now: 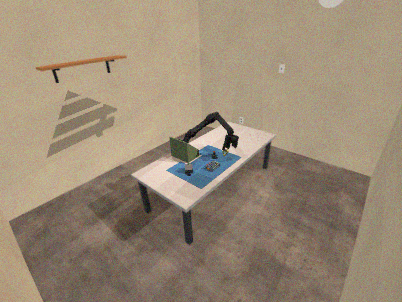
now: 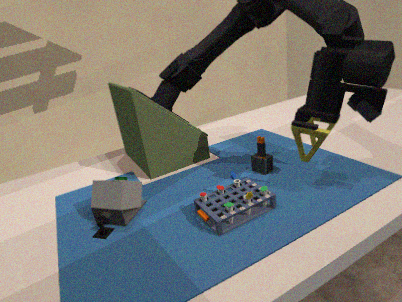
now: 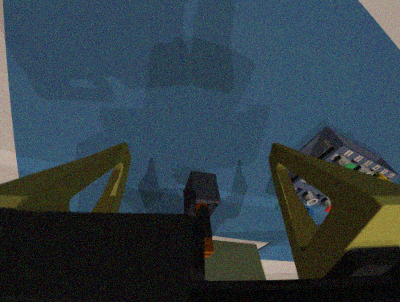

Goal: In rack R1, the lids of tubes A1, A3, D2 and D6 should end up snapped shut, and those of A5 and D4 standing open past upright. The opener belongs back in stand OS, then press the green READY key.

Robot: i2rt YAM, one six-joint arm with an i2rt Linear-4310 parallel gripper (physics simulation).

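Places are measured from the arm's base along level axes (x ahead, y left, z up), in centimetres.
Where they show: gripper, fingertip midpoint: (image 1: 224, 154) (image 2: 310, 154) (image 3: 199, 150); arm's base at its link origin: (image 1: 184, 143) (image 2: 159, 108).
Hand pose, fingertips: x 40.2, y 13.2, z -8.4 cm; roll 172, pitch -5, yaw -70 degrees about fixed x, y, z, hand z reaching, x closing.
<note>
Things, the pixels of their centre, and the offset from my fingertips. "pt": a spot on its surface instead. Level surfaces: height alone.
- opener at the middle of its body: (image 3: 202, 216) (image 2: 261, 153) dy -4.2, dx -10.0, dz -0.9 cm
- open white mouth at a spot on its surface: (image 3: 312, 202) (image 2: 234, 182) pt dy -16.8, dx -5.8, dz -1.5 cm
- blue lid at the middle of its body: (image 2: 233, 175) dy -16.3, dx -6.4, dz -0.5 cm
- grey housing at a spot on its surface: (image 2: 117, 192) pt dy -36.7, dx -16.3, dz +1.1 cm
- blue mat at its surface level: dz -5.5 cm
- pale table at its surface level: dz -5.8 cm
- orange piece at a spot on its surface: (image 2: 202, 215) pt dy -26.6, dx -3.7, dz -3.2 cm
My gripper (image 1: 226, 152) (image 2: 306, 158) (image 3: 199, 150) is open and empty, above the mat to the right of the stand. The opener (image 2: 261, 145) (image 3: 208, 246), black with orange parts, stands in the dark stand (image 2: 262, 164) (image 3: 204, 185). The rack (image 2: 220, 231) (image 3: 325, 135) holds green-lidded tubes (image 2: 264, 189) (image 2: 229, 205), a yellow-lidded one (image 2: 249, 195), red-lidded ones (image 2: 220, 188) (image 2: 203, 195), and one with an open white mouth (image 2: 237, 183) (image 3: 312, 202) and blue lid (image 2: 234, 176). Other lid angles are too small to tell. The green key (image 2: 121, 178) shows behind a grey housing (image 2: 117, 192).
A tall green wedge-shaped panel (image 1: 182, 150) (image 2: 155, 140) (image 3: 232, 260) stands beside the arm's base, behind the rack. The blue mat (image 1: 202, 181) (image 2: 150, 260) (image 3: 100, 30) lies on the pale table (image 1: 160, 180) (image 2: 30, 225). An orange piece (image 2: 202, 215) is at the rack's left end.
</note>
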